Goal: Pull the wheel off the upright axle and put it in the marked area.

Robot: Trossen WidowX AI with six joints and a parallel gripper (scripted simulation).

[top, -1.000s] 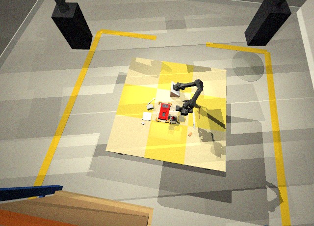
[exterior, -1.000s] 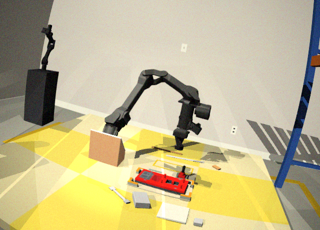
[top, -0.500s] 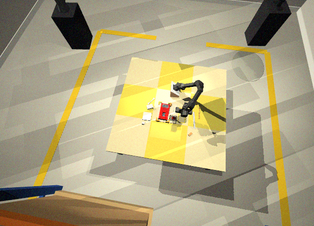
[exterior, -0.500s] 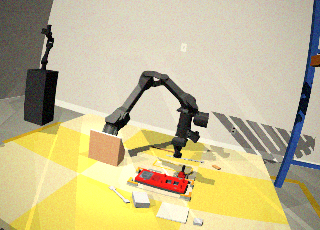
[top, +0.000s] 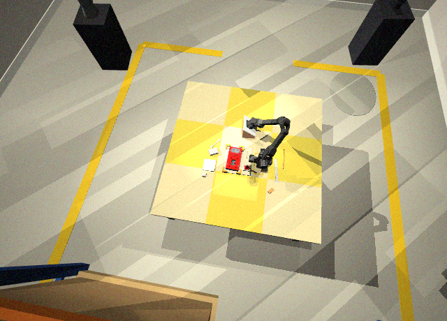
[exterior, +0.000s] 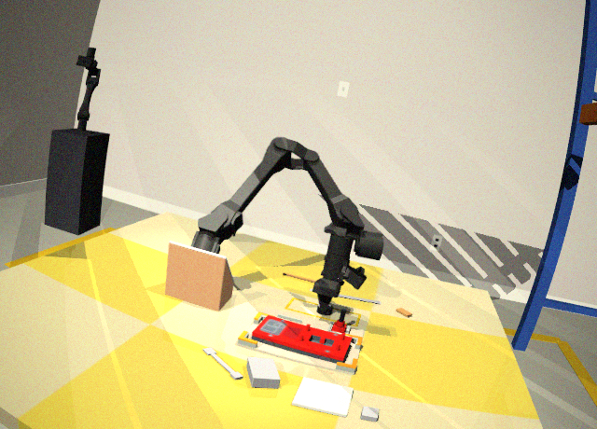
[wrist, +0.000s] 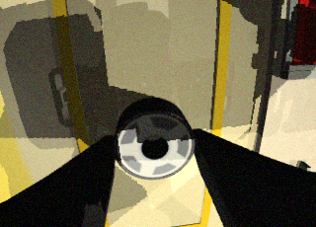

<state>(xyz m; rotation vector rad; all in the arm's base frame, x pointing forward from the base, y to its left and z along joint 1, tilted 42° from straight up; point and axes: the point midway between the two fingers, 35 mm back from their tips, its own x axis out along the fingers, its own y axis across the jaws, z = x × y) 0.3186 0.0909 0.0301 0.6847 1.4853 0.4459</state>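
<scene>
Now: gripper tip right at the wheel. Round my gripper tip: thin rod (210 mm to the left, 50 mm behind, 10 mm below); grey block (390 mm to the right, 100 mm behind); flat tool (370 mm to the right, 180 mm behind, 10 mm below).
</scene>
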